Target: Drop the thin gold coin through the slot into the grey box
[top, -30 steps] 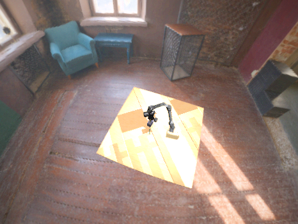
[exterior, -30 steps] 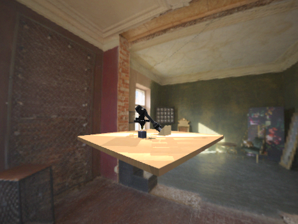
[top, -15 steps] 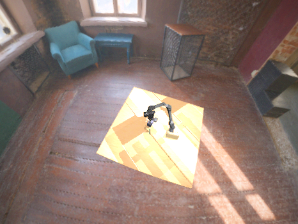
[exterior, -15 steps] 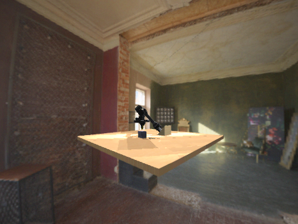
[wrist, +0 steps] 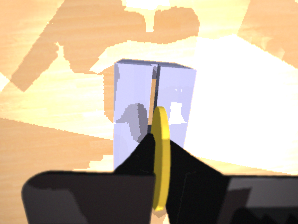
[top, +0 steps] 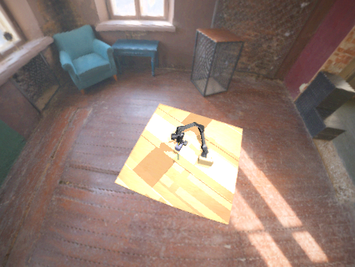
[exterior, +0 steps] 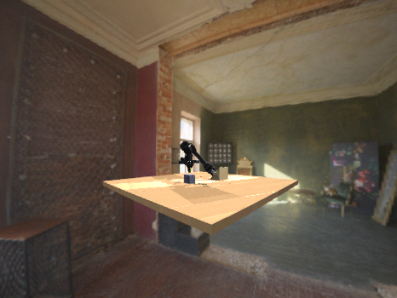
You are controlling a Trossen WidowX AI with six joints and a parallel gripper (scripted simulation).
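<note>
Right now the gold coin is 2 cm above my gripper tip.
</note>
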